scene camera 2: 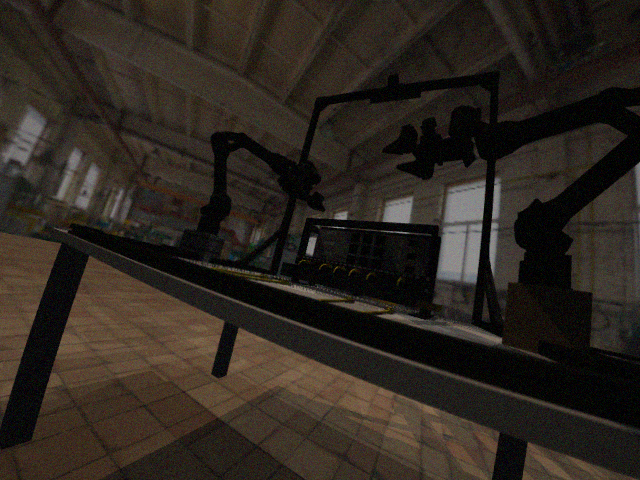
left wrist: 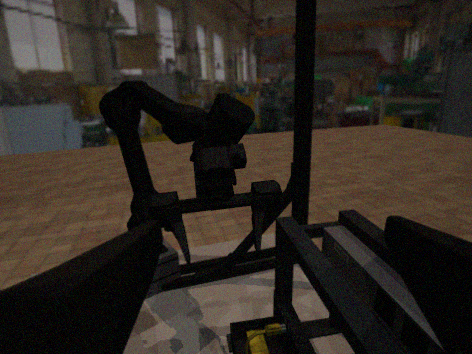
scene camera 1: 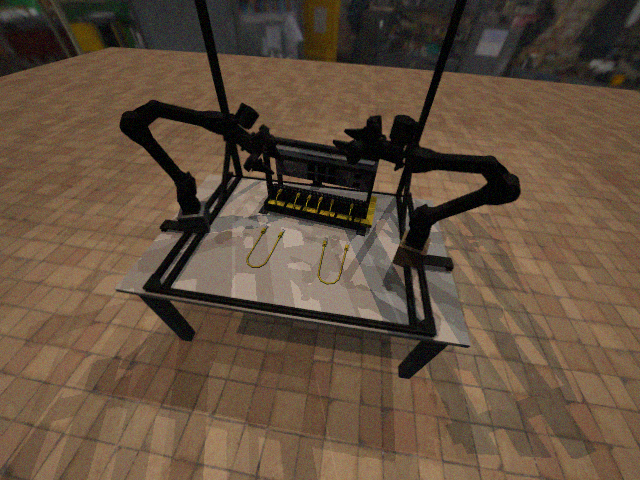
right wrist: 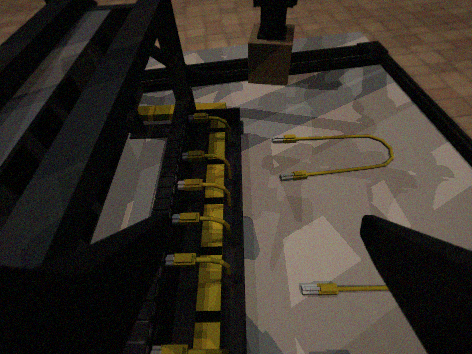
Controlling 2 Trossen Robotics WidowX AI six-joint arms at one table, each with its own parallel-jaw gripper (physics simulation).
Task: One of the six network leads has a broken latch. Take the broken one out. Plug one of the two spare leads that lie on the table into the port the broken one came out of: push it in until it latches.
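Where they show: left gripper, fingertip midpoint: (scene camera 2: 389,159) (left wrist: 272,228) (scene camera 1: 338,135); right gripper, fingertip midpoint: (scene camera 2: 317,206) (left wrist: 223,258) (scene camera 1: 278,167) (right wrist: 264,223); left arm's base at its link origin: (scene camera 2: 544,290) (scene camera 1: 415,242) (right wrist: 272,33); right arm's base at its link origin: (scene camera 2: 206,234) (scene camera 1: 191,209).
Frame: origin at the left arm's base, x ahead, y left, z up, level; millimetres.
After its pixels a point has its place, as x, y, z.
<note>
Six yellow leads stand plugged in a row in the black rack, among them a far one (scene camera 1: 351,209) @[289, -77, -15] (right wrist: 199,117) @[299, -95, -10] and a near one (scene camera 1: 296,197) @[537, -29, -11] (right wrist: 181,259) @[542, -47, -7]. Which latch is broken cannot be told. One U-shaped spare lead (scene camera 1: 329,283) @[230, 259, -98] (right wrist: 350,136) @[218, 189, -98] lies on the table in front of the rack. The other spare lead (scene camera 1: 255,266) @[514, 325, -97] (right wrist: 327,288) @[524, 134, -89] lies to its left in scene camera 1, partly hidden by a finger in the right wrist view. My right gripper (left wrist: 223,258) @[566, 43, 168] (right wrist: 264,223) @[566, 43, 168] is open and empty, above the rack's left end. My left gripper (scene camera 1: 341,136) @[350, -1, 324] (scene camera 2: 391,158) @[350, -1, 324] (left wrist: 272,228) @[350, -1, 324] is open and empty, high above the rack's right part.
A grey panel in a black frame (scene camera 2: 372,225) @[425, -92, 146] stands upright behind the row of plugs. Black rails (scene camera 1: 289,309) @[301, 422, -84] border the table. A tall black post (scene camera 1: 439,67) @[143, -378, 475] (scene camera 2: 491,206) @[131, -382, 318] of the overhead frame rises behind the left arm.
</note>
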